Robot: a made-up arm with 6 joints. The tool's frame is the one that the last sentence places. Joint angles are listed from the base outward.
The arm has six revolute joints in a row. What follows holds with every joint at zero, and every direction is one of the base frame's. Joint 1 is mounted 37.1 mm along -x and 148.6 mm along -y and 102.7 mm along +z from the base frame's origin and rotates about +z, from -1.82 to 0.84 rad. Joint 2 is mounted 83.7 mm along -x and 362 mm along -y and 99.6 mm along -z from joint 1 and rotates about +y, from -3.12 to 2.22 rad. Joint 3 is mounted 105.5 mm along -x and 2.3 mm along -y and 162.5 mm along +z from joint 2 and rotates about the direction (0.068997, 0.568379, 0.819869), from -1.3 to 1.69 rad. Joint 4 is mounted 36.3 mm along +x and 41.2 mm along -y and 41.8 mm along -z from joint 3 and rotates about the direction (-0.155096, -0.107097, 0.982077), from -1.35 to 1.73 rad. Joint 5 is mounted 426.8 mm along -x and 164.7 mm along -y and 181.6 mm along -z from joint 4 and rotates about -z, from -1.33 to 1.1 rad. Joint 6 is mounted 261.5 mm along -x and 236.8 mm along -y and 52.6 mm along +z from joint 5 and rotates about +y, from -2.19 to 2.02 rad. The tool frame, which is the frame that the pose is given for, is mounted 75.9 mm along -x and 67.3 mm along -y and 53.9 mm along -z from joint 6; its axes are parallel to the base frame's.
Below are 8 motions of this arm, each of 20 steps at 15 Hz.
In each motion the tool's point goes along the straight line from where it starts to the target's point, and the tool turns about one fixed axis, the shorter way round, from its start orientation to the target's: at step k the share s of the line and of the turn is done. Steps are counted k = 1, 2, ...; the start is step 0. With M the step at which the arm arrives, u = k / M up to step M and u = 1 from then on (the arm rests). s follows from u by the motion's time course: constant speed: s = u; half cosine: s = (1 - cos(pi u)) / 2; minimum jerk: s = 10 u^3 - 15 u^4 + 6 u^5.
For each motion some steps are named. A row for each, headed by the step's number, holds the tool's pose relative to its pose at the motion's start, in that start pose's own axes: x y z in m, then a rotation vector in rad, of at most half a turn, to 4 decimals.
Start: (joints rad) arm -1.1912 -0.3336 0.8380 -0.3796 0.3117 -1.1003
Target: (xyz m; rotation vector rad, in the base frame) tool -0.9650 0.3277 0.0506 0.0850 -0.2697 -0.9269
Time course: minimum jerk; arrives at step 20
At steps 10, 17, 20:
10: 0.0338 0.1433 0.0032 0.1874 0.3606 0.0511
17: 0.0659 0.2789 0.0063 0.3648 0.7021 0.0995
20: 0.0677 0.2866 0.0065 0.3748 0.7212 0.1022

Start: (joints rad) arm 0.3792 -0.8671 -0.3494 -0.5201 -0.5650 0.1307
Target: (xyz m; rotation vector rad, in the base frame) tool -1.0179 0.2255 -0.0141 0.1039 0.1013 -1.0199
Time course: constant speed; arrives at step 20
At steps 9, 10, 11, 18, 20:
9: 0.0713 0.5676 0.2687 -0.2954 0.3197 -0.5357
10: 0.0792 0.6307 0.2986 -0.3282 0.3552 -0.5952
11: 0.0871 0.6937 0.3285 -0.3611 0.3907 -0.6547
18: 0.1426 1.1352 0.5375 -0.5908 0.6394 -1.0713
20: 0.1584 1.2613 0.5972 -0.6565 0.7104 -1.1904

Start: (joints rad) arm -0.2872 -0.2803 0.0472 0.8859 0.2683 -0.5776
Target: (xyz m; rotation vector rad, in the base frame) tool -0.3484 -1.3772 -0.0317 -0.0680 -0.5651 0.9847
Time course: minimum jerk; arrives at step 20
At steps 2, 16, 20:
2: 0.0018 -0.0017 -0.0017 0.0031 0.0017 0.0042
16: 0.1952 -0.1852 -0.1917 0.3369 0.1910 0.4616
20: 0.2072 -0.1966 -0.2035 0.3576 0.2028 0.4900

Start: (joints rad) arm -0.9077 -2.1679 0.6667 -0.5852 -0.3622 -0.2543
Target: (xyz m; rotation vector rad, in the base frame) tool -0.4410 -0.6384 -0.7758 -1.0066 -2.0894 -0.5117
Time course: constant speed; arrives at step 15
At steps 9, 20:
9: 0.0321 0.1819 0.0113 -0.0979 -0.1754 -0.1930
20: 0.0535 0.3032 0.0189 -0.1632 -0.2923 -0.3216

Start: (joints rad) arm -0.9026 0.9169 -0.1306 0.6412 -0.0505 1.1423
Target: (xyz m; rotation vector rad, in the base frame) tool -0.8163 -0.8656 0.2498 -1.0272 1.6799 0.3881
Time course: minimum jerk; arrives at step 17
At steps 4, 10, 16, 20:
4: 0.0009 -0.0092 0.0402 -0.1003 0.0137 -0.0788
10: 0.0067 -0.0688 0.3000 -0.7496 0.1027 -0.5888
16: 0.0102 -0.1037 0.4523 -1.1302 0.1548 -0.8877
20: 0.0102 -0.1039 0.4531 -1.1323 0.1551 -0.8894

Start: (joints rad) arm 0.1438 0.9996 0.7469 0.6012 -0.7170 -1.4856
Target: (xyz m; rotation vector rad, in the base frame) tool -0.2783 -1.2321 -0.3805 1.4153 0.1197 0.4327
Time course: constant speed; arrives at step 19
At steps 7, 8, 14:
7: -0.1205 -0.0018 0.0143 -0.1685 0.0184 -0.0460
8: -0.1378 -0.0020 0.0163 -0.1926 0.0211 -0.0525
14: -0.2411 -0.0035 0.0285 -0.3371 0.0369 -0.0919

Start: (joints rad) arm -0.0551 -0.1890 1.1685 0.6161 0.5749 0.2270
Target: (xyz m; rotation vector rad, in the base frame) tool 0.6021 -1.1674 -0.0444 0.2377 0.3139 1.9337
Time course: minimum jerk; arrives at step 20
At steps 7, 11, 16, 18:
7: 0.1239 -0.0950 0.0744 -0.0244 -0.0652 0.2378
11: 0.3126 -0.2395 0.1878 -0.0616 -0.1644 0.5998
16: 0.4965 -0.3805 0.2982 -0.0979 -0.2612 0.9526
18: 0.5225 -0.4004 0.3139 -0.1030 -0.2749 1.0025

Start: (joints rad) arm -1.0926 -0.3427 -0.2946 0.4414 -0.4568 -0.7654
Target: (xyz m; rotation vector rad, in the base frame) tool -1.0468 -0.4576 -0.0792 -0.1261 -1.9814 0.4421
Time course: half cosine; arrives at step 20
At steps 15, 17, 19, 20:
15: 0.1824 -0.1377 -0.1760 0.5512 -0.8930 -0.0327
17: 0.2020 -0.1525 -0.1949 0.6105 -0.9891 -0.0362
19: 0.2124 -0.1603 -0.2049 0.6417 -1.0397 -0.0380
20: 0.2137 -0.1613 -0.2062 0.6457 -1.0462 -0.0383

